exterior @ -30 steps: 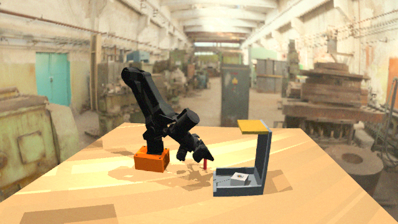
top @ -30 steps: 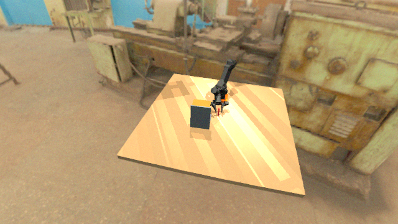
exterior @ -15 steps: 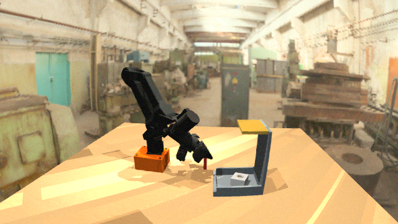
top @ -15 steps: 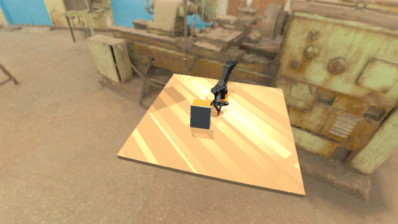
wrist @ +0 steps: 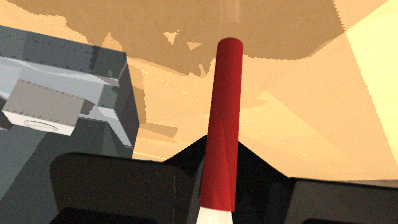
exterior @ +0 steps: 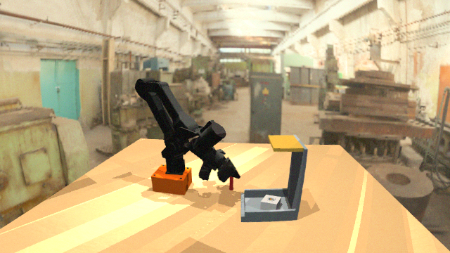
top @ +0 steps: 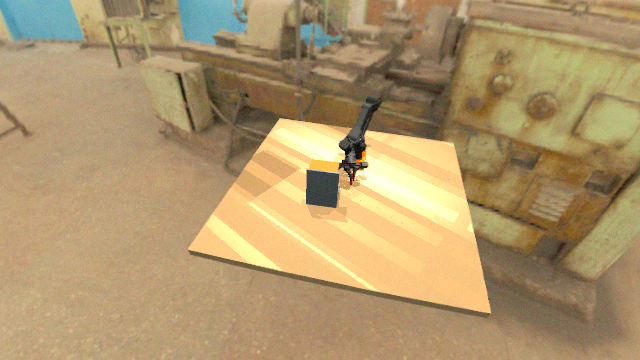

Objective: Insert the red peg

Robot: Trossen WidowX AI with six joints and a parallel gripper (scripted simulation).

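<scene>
Right now the box back wall is 160 mm ahead of my gripper tip, 160 mm to the right of it and 60 mm above it. Also, from my gripper tip: yellow roof: 110 mm ahead, 160 mm to the right, 170 mm above; red peg: 30 mm behind, 10 mm below.
</scene>
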